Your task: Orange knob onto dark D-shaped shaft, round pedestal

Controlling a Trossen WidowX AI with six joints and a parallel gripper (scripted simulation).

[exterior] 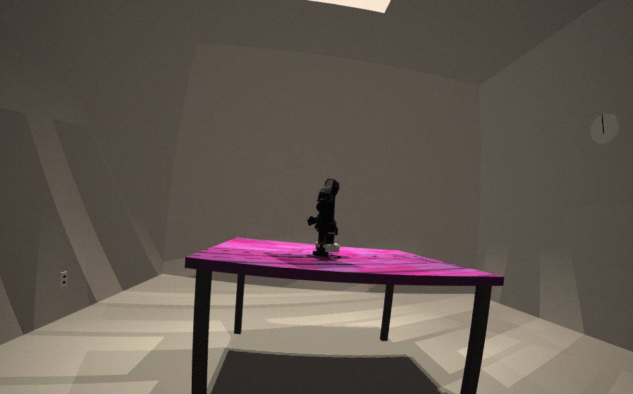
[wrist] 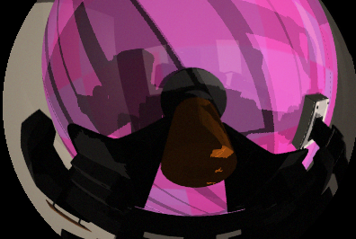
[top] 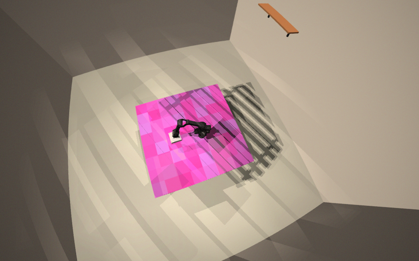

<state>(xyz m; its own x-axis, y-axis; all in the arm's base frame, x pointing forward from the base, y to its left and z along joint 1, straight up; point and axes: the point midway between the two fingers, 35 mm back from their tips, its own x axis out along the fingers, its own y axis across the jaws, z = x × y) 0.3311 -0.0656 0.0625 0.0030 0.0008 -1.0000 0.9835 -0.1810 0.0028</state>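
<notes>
The orange knob lies 20 mm above my gripper tip. The rest, counted from my gripper tip: dark round pedestal 40 mm below.
</notes>
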